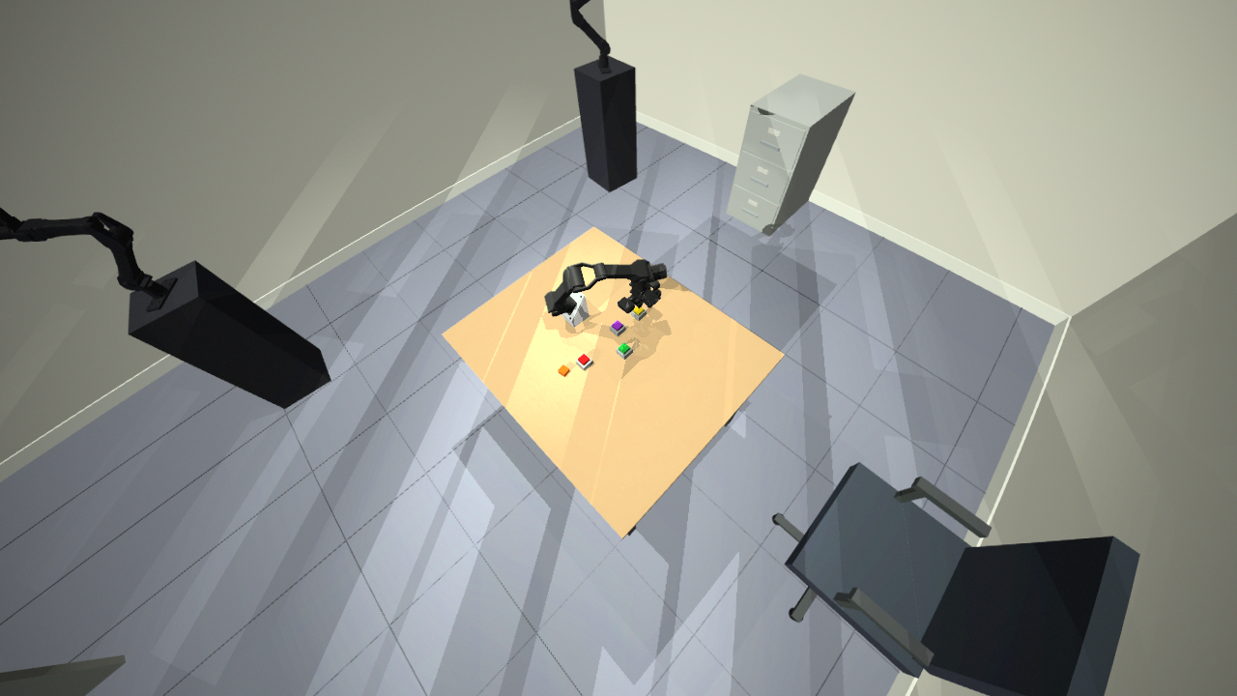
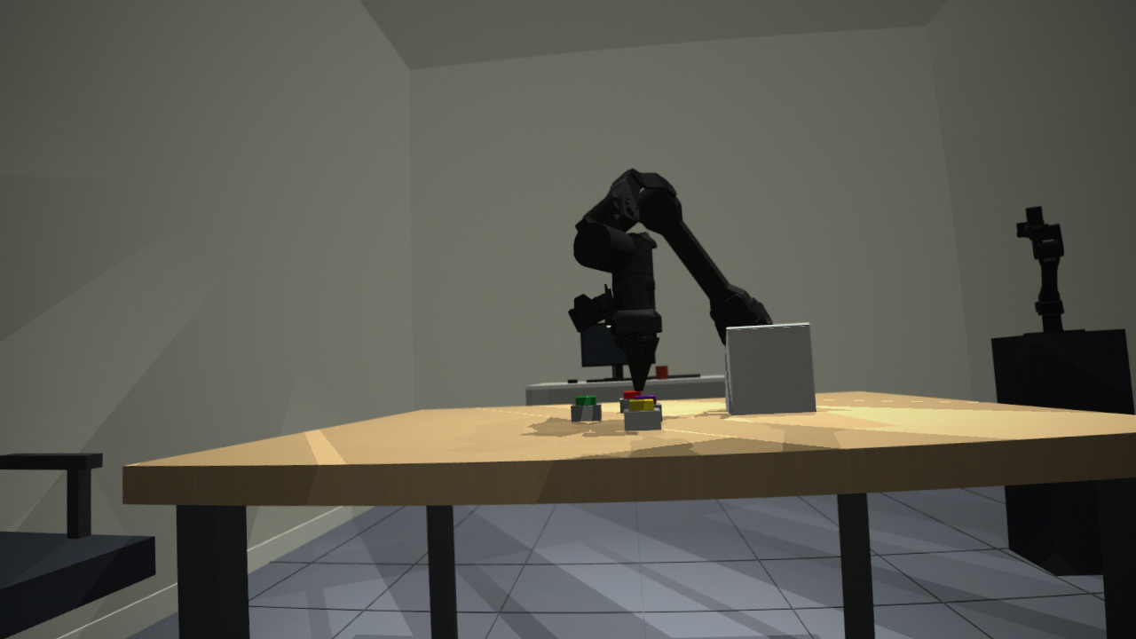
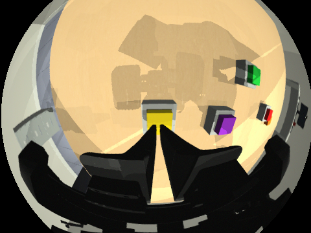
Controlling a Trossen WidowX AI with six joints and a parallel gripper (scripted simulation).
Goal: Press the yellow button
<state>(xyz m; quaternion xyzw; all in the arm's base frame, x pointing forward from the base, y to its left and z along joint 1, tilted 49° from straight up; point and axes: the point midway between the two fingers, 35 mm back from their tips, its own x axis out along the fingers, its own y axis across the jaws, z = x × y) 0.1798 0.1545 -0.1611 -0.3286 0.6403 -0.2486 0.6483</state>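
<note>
Now: gripper tip 20 mm above the yellow button. From my gripper tip the other things lie so: purple button: 120 mm to the right, 20 mm below; then green button: 170 mm to the right, 100 mm ahead, 20 mm below; then red button: 320 mm to the right, 40 mm ahead, 20 mm below.
</note>
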